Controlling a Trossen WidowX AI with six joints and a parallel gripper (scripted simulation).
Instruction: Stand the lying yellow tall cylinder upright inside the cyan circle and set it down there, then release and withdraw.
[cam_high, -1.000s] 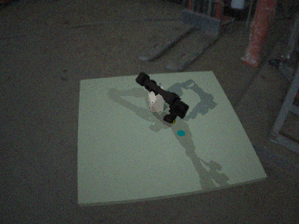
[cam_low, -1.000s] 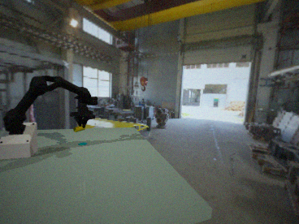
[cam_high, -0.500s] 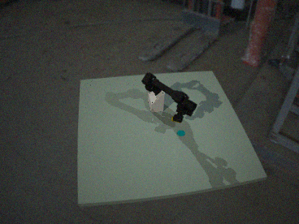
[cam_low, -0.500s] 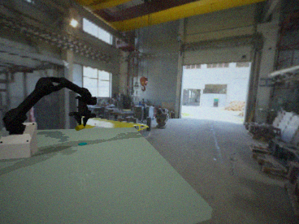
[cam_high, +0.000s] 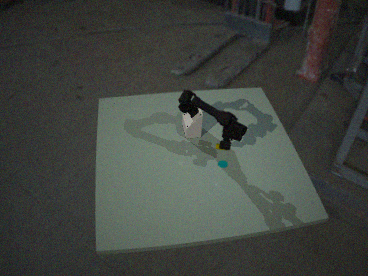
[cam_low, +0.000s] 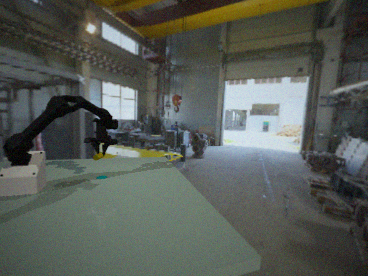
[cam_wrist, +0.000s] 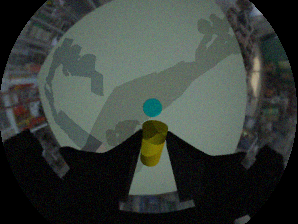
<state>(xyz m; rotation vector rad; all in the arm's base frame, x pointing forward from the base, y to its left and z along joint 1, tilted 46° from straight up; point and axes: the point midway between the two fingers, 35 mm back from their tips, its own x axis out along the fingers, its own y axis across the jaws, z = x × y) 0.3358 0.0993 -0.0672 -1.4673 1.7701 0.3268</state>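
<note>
Right now the cyan circle is 140 mm below my gripper tip. The rest, counted from my gripper tip: yellow cylinder: 20 mm to the right, 10 mm behind.
</note>
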